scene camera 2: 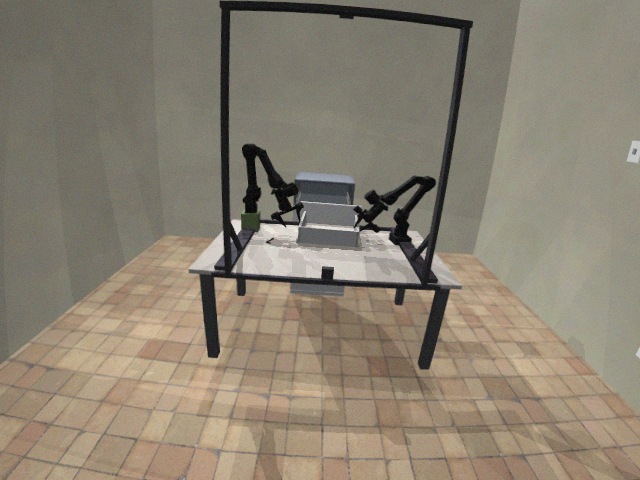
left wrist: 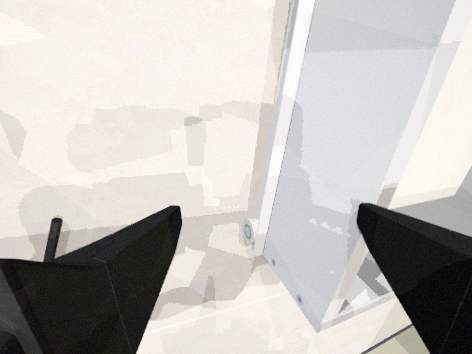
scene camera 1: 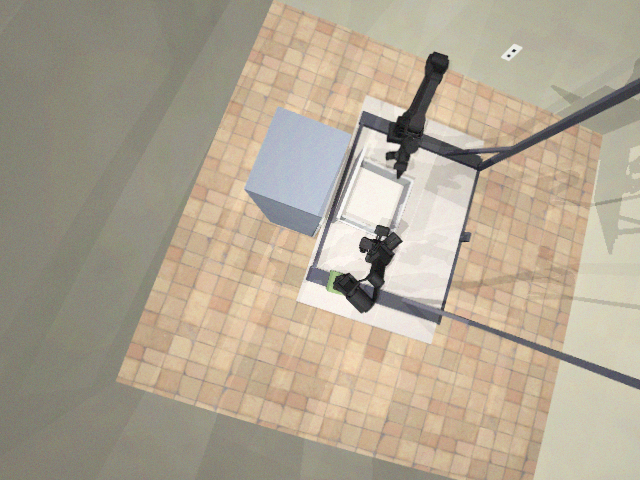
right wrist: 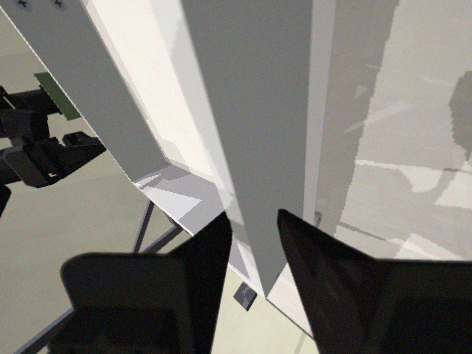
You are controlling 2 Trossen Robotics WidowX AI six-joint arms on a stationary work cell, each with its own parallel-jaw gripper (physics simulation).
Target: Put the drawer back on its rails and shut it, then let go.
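Frame: origin at the left arm's base, x right, y down, z ahead, level; centimetres.
Seen in the pictures: left gripper, fingertip midpoint: (scene camera 2: 293,225) (left wrist: 268,213) (scene camera 1: 375,239) (right wrist: 113,142); right gripper, fingertip midpoint: (scene camera 2: 355,230) (scene camera 1: 398,177) (right wrist: 255,214); left arm's base at its link origin: (scene camera 2: 250,211) (scene camera 1: 340,284) (right wrist: 52,100); right arm's base at its link origin: (scene camera 2: 400,235) (scene camera 1: 398,131).
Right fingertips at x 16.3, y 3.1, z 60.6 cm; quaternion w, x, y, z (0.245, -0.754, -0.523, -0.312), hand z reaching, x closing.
Offsets run from my right fingertips to a thing's top centre. "spot": to the spot under its first point. Level surfaces: height alone.
The grey-white drawer (scene camera 1: 381,170) (scene camera 2: 328,236) (left wrist: 350,100) (right wrist: 265,100) is outside the blue-grey cabinet {dx -49.1, dy -20.6, dz -15.3 cm} (scene camera 1: 299,160) (scene camera 2: 324,178), over the table. A taller panel stands on its cabinet side. My left gripper (scene camera 1: 373,237) (scene camera 2: 292,215) (left wrist: 268,213) is open at the drawer's left side wall in scene camera 2. In the left wrist view its fingertips are wide apart on either side of that wall's end. My right gripper (scene camera 1: 399,174) (scene camera 2: 357,223) (right wrist: 255,214) is shut on the opposite side wall, near its end. A small roller {spot: dx +2.5, dy +6.6, dz -32.9 cm} (left wrist: 247,231) shows outside the left wall. Finger contact is partly hidden.
The white table {dy +7.7 cm} (scene camera 1: 434,206) (scene camera 2: 248,264) carries a dark frame (scene camera 2: 225,129) around the arms. A green block (scene camera 1: 334,282) (scene camera 2: 250,220) is at the left arm's base. The cabinet stands beyond the table edge, its open face toward the drawer.
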